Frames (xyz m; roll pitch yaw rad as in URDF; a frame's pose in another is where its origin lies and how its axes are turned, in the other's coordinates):
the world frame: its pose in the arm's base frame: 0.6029 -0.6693 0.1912 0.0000 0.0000 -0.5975
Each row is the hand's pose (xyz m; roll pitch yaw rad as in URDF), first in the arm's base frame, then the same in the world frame.
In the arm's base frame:
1: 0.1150 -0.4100 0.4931 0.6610 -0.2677 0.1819
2: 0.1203 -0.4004 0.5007 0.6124 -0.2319 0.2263
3: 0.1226 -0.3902 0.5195 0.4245 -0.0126 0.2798
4: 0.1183 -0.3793 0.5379 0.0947 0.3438 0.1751
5: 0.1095 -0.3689 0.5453 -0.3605 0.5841 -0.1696
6: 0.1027 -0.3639 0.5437 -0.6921 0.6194 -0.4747
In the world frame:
1: -0.5492 -0.0601 0.3019 0.6610 -0.2677 0.7794
2: -0.5503 -0.0492 0.3095 0.6124 -0.2319 0.8238
3: -0.5541 -0.0395 0.3283 0.4245 -0.0126 0.8773
4: -0.5638 -0.0329 0.3467 0.0947 0.3438 0.7726
5: -0.5769 -0.0292 0.3541 -0.3605 0.5841 0.4279
6: -0.5853 -0.0289 0.3525 -0.6921 0.6194 0.1228

